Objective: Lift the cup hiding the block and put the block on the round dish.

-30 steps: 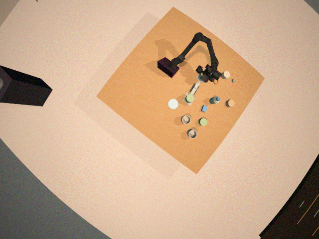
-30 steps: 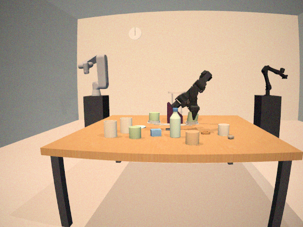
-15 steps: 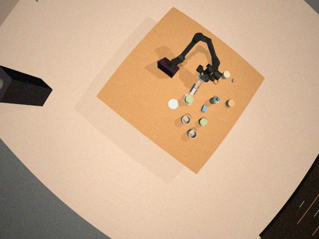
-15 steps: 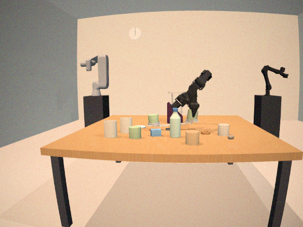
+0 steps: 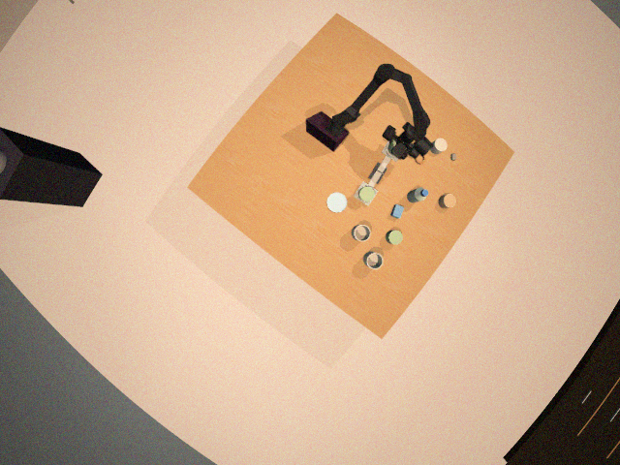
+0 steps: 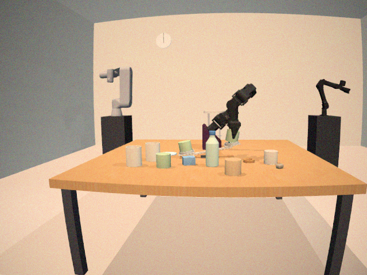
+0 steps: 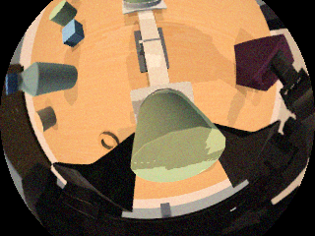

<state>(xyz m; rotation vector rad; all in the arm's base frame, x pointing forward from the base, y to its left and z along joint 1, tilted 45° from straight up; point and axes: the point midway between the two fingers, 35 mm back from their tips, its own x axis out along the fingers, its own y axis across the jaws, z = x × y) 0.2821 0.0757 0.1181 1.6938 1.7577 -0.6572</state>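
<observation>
Right now the pale green block is 2 cm below my gripper tip and 1 cm to the right of it. From my gripper tip the other things lie so: bottle (23 cm ahead, 11 cm to the right); then grey piece (28 cm ahead, 21 cm to the left, 10 cm below); then blue block (23 cm to the right, 20 cm ahead, 9 cm below).
</observation>
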